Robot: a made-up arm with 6 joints. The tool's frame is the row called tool.
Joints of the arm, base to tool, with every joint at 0 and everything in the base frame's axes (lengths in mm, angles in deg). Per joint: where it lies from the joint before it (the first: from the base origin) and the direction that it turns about. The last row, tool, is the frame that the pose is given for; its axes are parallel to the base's.
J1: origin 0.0 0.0 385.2 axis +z
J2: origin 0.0 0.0 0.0 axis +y
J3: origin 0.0 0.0 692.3 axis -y
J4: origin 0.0 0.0 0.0 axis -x
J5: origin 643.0 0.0 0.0 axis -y
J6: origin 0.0 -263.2 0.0 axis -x
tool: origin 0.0 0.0 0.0
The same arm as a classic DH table. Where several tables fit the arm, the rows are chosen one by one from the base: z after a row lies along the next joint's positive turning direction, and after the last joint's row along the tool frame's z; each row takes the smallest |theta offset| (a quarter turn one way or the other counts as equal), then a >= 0, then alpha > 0; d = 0 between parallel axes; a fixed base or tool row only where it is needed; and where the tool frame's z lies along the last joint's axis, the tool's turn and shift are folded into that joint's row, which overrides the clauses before.
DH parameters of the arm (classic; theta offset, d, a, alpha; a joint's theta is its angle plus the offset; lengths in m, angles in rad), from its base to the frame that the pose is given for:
J1: 0.0000 0.3852 0.0000 -1.5708
J2: -1.5708 0.0000 0.6923 3.1416
J3: 0.0000 0.0000 0.0000 -1.5708
J4: 0.0000 -0.6430 0.0000 1.5708
J5: 0.0000 0.2632 0.0000 -1.5708
J6: 1.5708 0.0000 0.0000 1.5708
tool (fixed): -1.5708 0.0000 0.0000 0.0000

